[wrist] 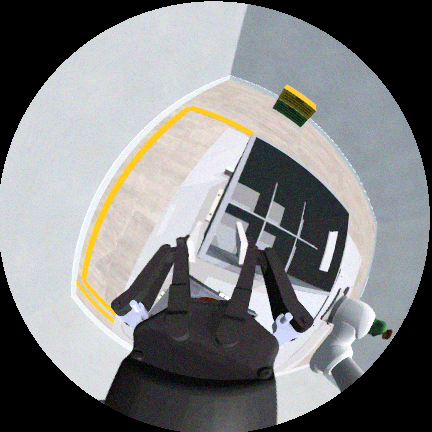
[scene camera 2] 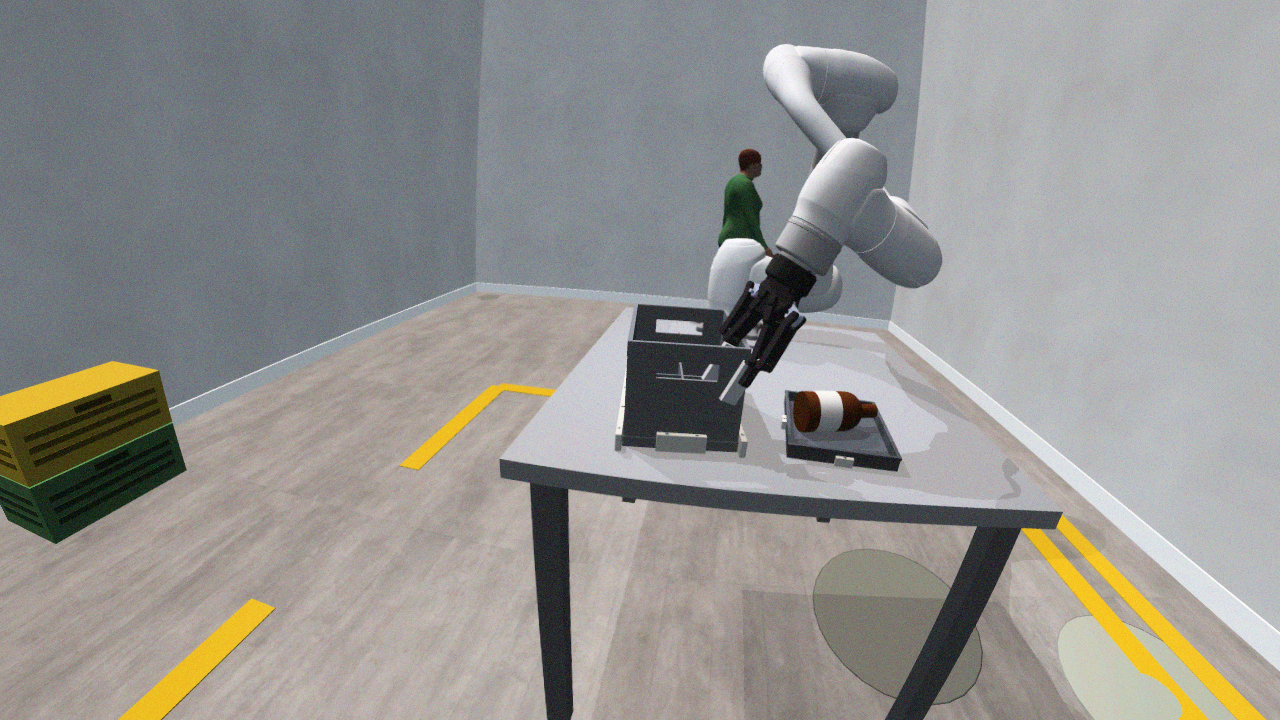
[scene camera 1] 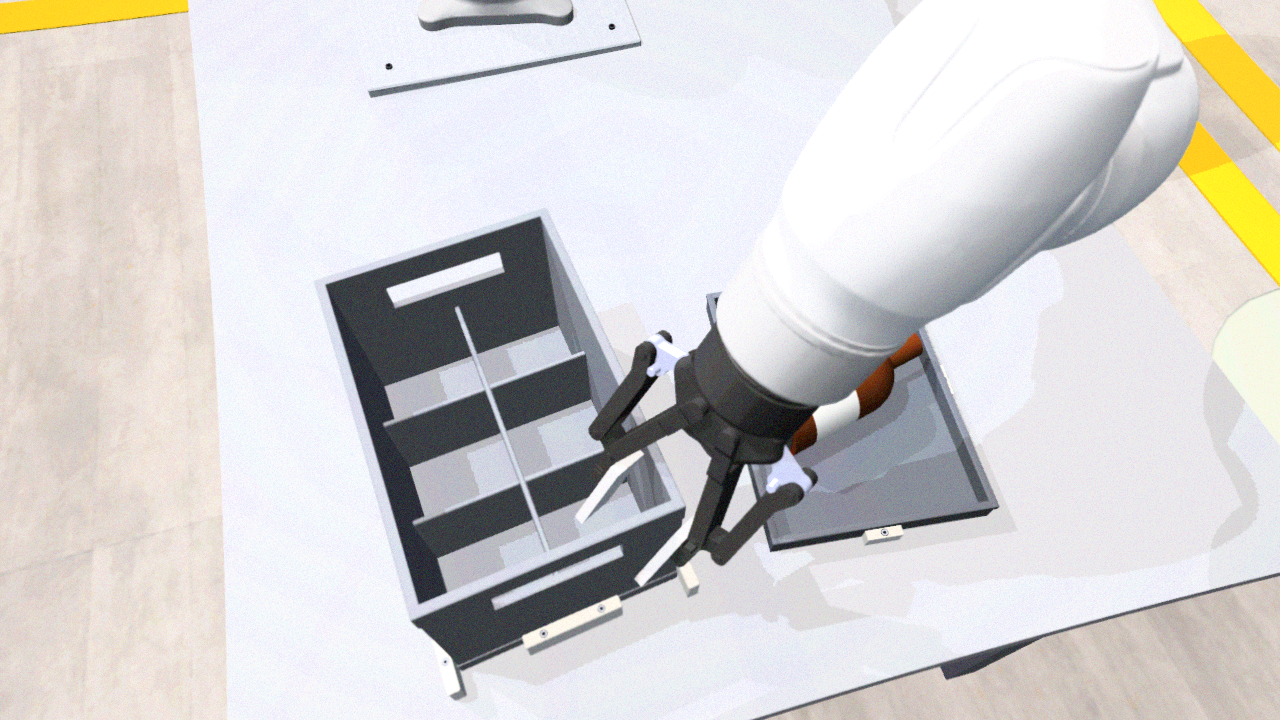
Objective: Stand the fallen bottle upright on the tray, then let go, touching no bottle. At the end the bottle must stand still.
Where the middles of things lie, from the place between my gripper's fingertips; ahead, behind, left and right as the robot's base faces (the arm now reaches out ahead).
Right now the brown bottle (scene camera 1: 874,391) is 210 mm to the left of my hand, 140 mm behind it and 50 mm below it.
